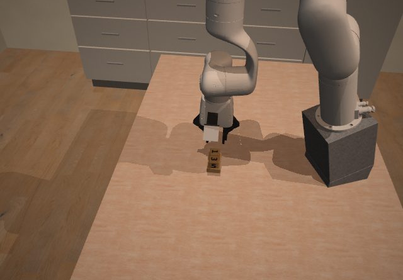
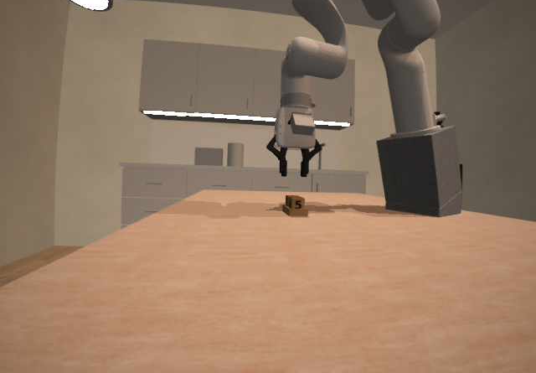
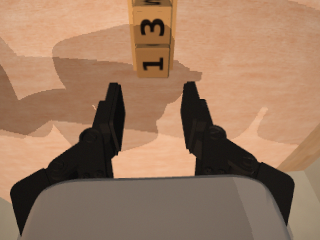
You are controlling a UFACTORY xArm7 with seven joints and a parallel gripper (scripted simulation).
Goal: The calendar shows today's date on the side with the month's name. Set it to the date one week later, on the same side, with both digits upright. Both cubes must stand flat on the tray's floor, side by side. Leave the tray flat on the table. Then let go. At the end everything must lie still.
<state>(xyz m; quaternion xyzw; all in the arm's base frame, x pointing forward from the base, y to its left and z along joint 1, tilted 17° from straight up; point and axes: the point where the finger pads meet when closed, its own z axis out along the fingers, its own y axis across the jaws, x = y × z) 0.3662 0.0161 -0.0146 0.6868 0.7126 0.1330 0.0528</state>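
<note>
Right now the wooden cube is 80 mm below my hand.
</note>
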